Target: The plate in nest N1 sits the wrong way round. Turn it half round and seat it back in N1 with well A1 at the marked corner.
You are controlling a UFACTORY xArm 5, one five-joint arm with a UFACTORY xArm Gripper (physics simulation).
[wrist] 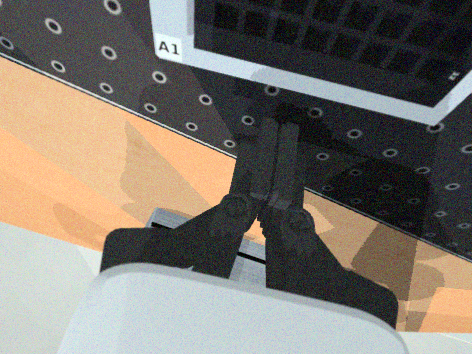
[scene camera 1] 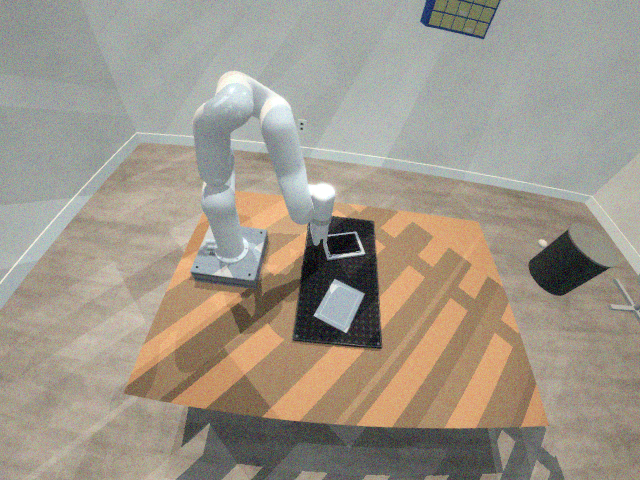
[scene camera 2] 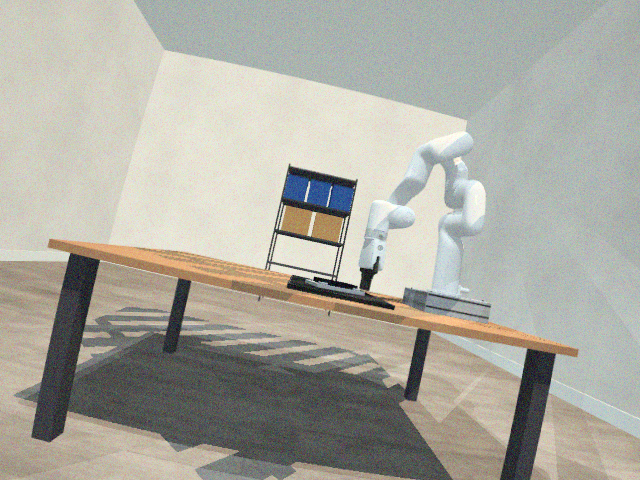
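The black plate (scene camera 1: pixel 343 243) (wrist: pixel 325 35) with square wells lies inside the pale frame of nest N1 (scene camera 1: pixel 345 255) (wrist: pixel 320 90), at the back of the board. A white A1 label (wrist: pixel 169 48) sits on a corner of the nest frame in the wrist view. A small pale mark (wrist: pixel 453 76) shows near another corner of the plate; I cannot read it surely. My gripper (scene camera 1: pixel 317 241) (scene camera 2: pixel 364 288) (wrist: pixel 272 138) is shut and empty, fingers pointing down beside the nest, outside its frame on the side towards the robot base. The top of the wrist view cuts off the far part of the plate.
A black perforated board (scene camera 1: pixel 367 320) (scene camera 2: pixel 379 302) (wrist: pixel 125 75) carries the nest. A pale grey rectangular piece (scene camera 1: pixel 339 305) lies turned at an angle on its front half. The robot base (scene camera 1: pixel 227 263) (scene camera 2: pixel 447 305) stands beside the board on the wooden table (scene camera 1: pixel 232 366).
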